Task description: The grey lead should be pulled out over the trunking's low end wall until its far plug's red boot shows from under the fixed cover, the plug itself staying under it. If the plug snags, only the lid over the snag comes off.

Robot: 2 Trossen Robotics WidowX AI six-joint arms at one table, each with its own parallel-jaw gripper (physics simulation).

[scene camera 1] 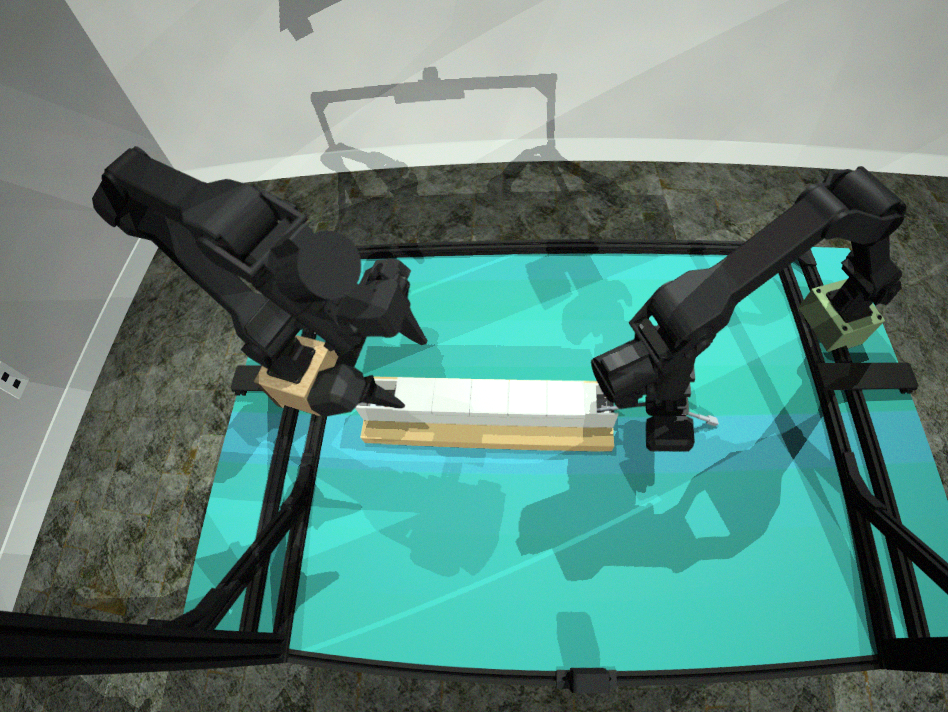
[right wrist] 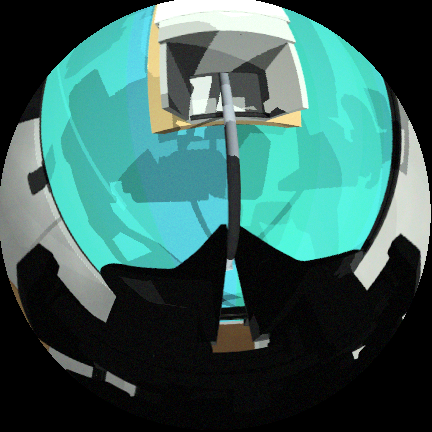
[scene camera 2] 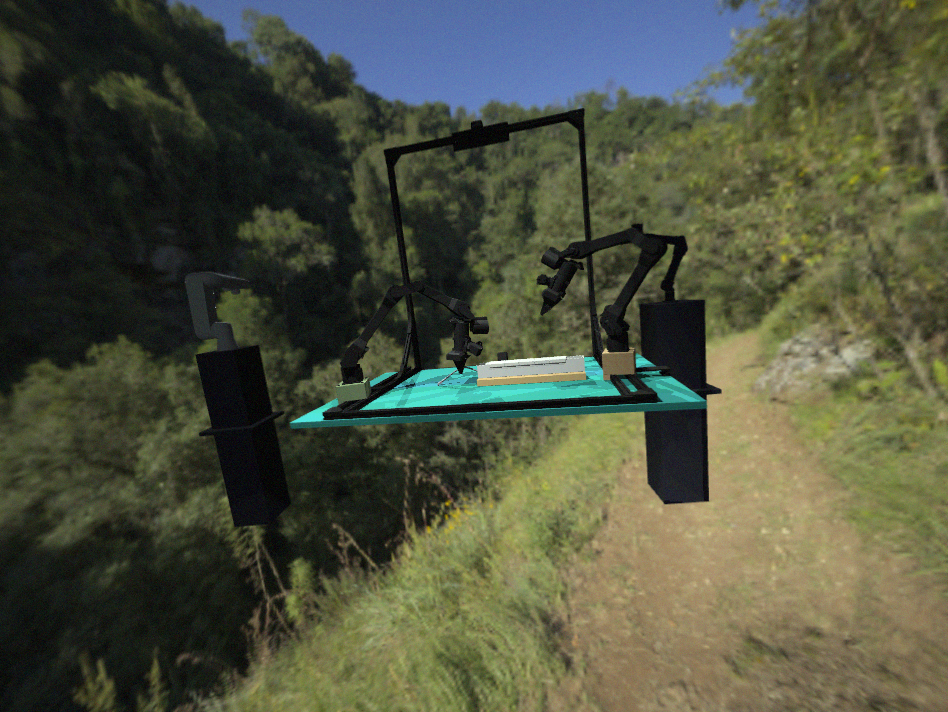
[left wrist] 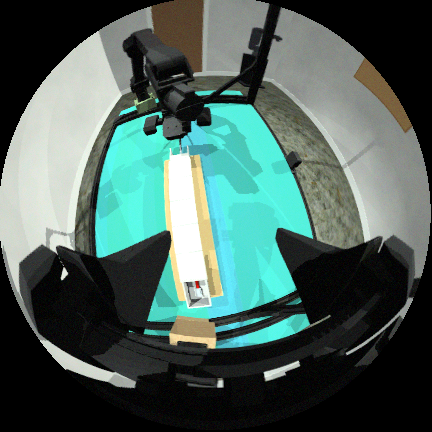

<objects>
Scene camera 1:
my left gripper: 414,374
my right gripper: 662,411
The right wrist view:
my right gripper: 228,229
grey lead: 230,133
trunking: 185,54
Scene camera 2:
my left gripper: 543,313
my right gripper: 460,373
trunking: 573,369
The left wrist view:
my left gripper: 224,235
my right gripper: 181,136
trunking: 210,285
</objects>
